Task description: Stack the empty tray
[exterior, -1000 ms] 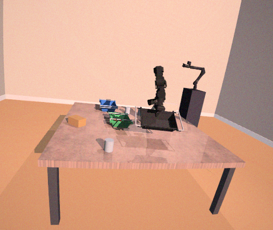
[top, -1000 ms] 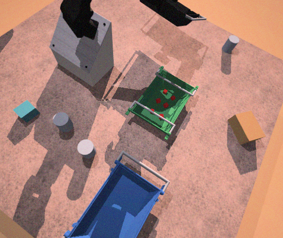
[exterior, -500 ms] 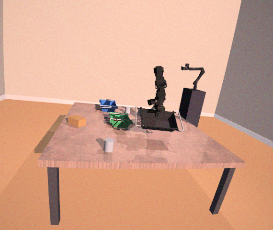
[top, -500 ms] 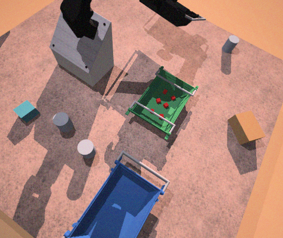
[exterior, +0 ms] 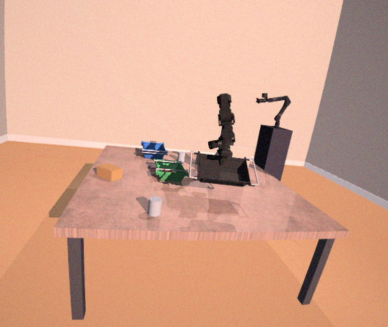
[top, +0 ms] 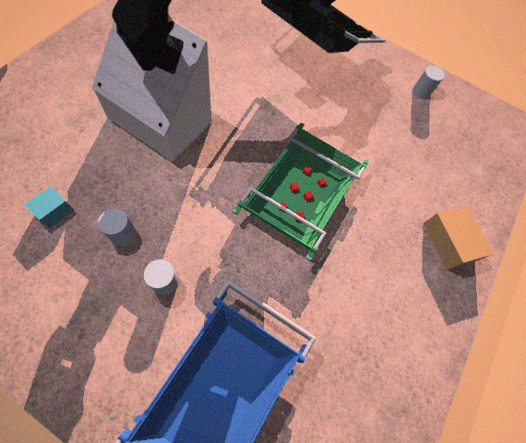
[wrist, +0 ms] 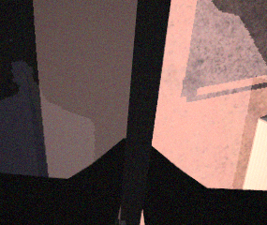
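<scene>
My gripper tip is now 8 cm to the right of the dark tray and 2 cm short of it. Also, from my gripper tip: teal block 63 cm to the right, 24 cm behind, 16 cm below; then orange box 57 cm ahead, 23 cm to the right, 15 cm below.
</scene>
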